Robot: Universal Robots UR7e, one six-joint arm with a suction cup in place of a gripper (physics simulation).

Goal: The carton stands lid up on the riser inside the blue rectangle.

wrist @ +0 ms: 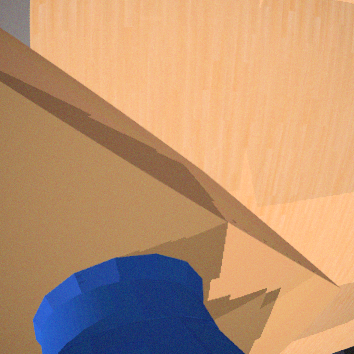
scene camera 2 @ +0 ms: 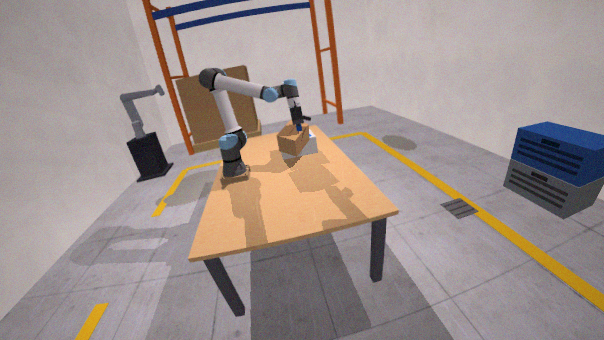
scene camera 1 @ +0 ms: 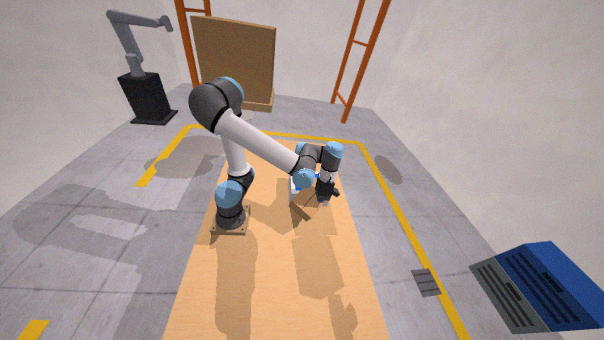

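Pixels of known places: end effector, tool point: [wrist: 168,286] [scene camera 2: 299,131] [scene camera 1: 320,201]; arm's base, origin of the base link: [scene camera 2: 234,171] [scene camera 1: 231,217].
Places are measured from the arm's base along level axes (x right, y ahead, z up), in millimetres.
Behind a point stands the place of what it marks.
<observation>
The brown carton [scene camera 1: 306,201] {x 14, y 379, z 175 mm} [scene camera 2: 291,144] {x 60, y 381, z 117 mm} [wrist: 75,175] hangs at my suction cup [scene camera 1: 321,200] [scene camera 2: 299,128] [wrist: 125,305], which is blue and touches the carton's upper face. The carton is turned at an angle to the riser and looks tilted. It is over the near part of the white riser [scene camera 1: 294,190] {x -128, y 344, z 83 mm} [scene camera 2: 313,146] {x -98, y 547, z 15 mm} and hides much of it. Whether its underside touches the riser cannot be told. Parts of the blue rectangle [scene camera 2: 311,133] {x -184, y 564, z 83 mm} show behind the carton. In the wrist view the cup covers part of the carton's face.
The wooden table [scene camera 1: 270,280] {x 301, y 216, z -37 mm} [scene camera 2: 280,220] {x 554, y 219, z -37 mm} carries the arm's base [scene camera 1: 230,225] {x 68, y 14, z 38 mm} [scene camera 2: 235,175] {x 76, y 9, z 7 mm} to the left of the carton. Orange rack posts and a tall brown panel [scene camera 1: 237,60] [scene camera 2: 215,105] stand behind the table. Blue and grey crates stand on the floor at the right.
</observation>
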